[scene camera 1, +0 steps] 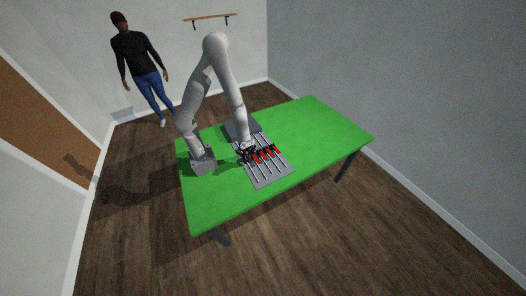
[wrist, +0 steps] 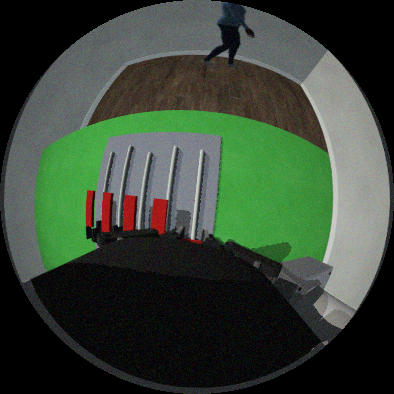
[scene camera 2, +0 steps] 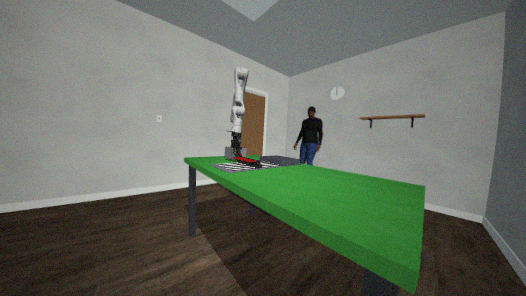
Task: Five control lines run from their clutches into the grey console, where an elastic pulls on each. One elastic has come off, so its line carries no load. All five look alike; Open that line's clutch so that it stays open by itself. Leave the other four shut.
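Where they show: gripper, fingertip midpoint: (scene camera 1: 247, 158) (wrist: 192, 234) (scene camera 2: 235, 152); arm's base, origin of the base link: (scene camera 1: 200, 154) (wrist: 305, 301).
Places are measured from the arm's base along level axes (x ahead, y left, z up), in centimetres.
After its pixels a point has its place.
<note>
A grey board (scene camera 1: 259, 186) {z -10.8, x 30.8, y -29.9 cm} (wrist: 212, 144) {z -10.8, x 29.4, y -28.9 cm} carries five pale control lines, one of them the rightmost line (wrist: 199, 185) {z -10.1, x 29.9, y -19.6 cm} in the wrist view. The grey console (scene camera 1: 255, 123) {z -6.4, x 46.3, y 25.9 cm} (scene camera 2: 282, 160) {z -6.8, x 46.9, y 21.6 cm} stands at their far end. Four red clutch levers (wrist: 90, 208) {z -5.2, x 50.0, y -9.6 cm} (wrist: 107, 212) {z -5.2, x 44.8, y -10.4 cm} (wrist: 129, 212) {z -5.2, x 39.9, y -12.0 cm} (wrist: 160, 215) {z -5.2, x 34.4, y -13.1 cm} show in a row, in similar poses. My gripper (scene camera 1: 246, 156) {z -2.4, x 29.0, y -12.2 cm} (scene camera 2: 237, 154) {z -2.4, x 29.0, y -12.2 cm} (wrist: 192, 234) {z -2.4, x 29.0, y -12.2 cm} is low over the board's robot-side edge, shut on the fifth red clutch lever (wrist: 194, 241) {z 1.2, x 28.7, y -12.5 cm}, on the rightmost line. Most of that lever and its clutch are hidden by the gripper. The elastics do not show.
The arm's base (scene camera 1: 204, 164) {z -1.9, x 1.2, y -7.5 cm} (wrist: 307, 270) {z -3.3, x 2.2, y -7.4 cm} stands on the green table (scene camera 1: 320, 125) {z -11.1, x 101.6, y 7.5 cm} (scene camera 2: 330, 200) {z -11.1, x 109.9, y -7.9 cm} beside the board. The other levers stand close to the gripper on one side. A person (scene camera 1: 137, 57) (scene camera 2: 311, 131) stands beyond the table.
</note>
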